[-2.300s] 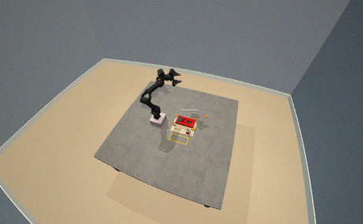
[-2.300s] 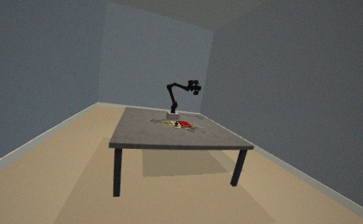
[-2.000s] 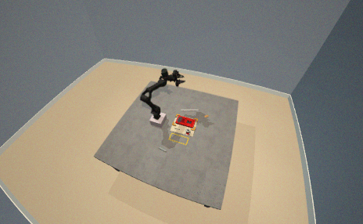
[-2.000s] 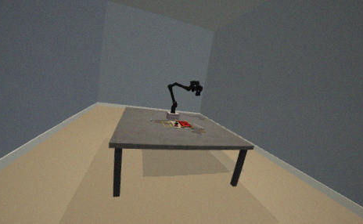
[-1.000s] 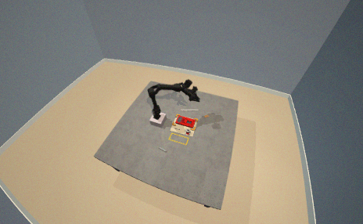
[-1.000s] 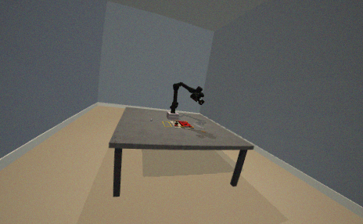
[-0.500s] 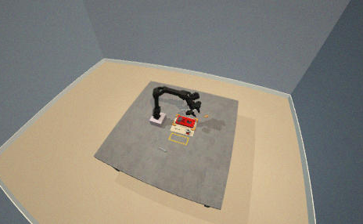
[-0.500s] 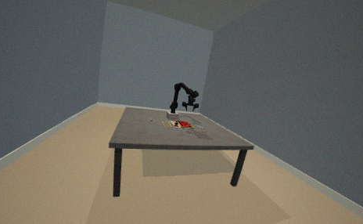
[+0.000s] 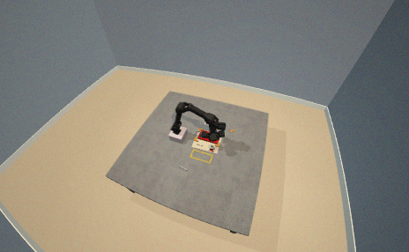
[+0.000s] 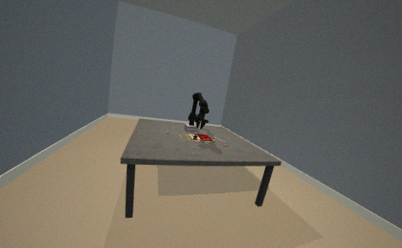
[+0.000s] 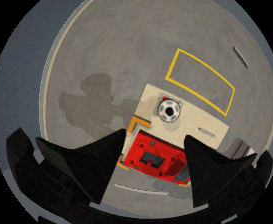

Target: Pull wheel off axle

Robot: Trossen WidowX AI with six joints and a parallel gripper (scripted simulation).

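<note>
Now: gripper tip 90 mm above the wheel, 20 mm to the left of it and 10 mm past it. The rest, counted from my gripper tip: thin grey rod (280 mm to the left, 120 mm below, 120 mm behind); orange piece (280 mm to the left, 120 mm below, 90 mm ahead); cream base plate (110 mm below, 80 mm behind, 70 mm to the left).
</note>
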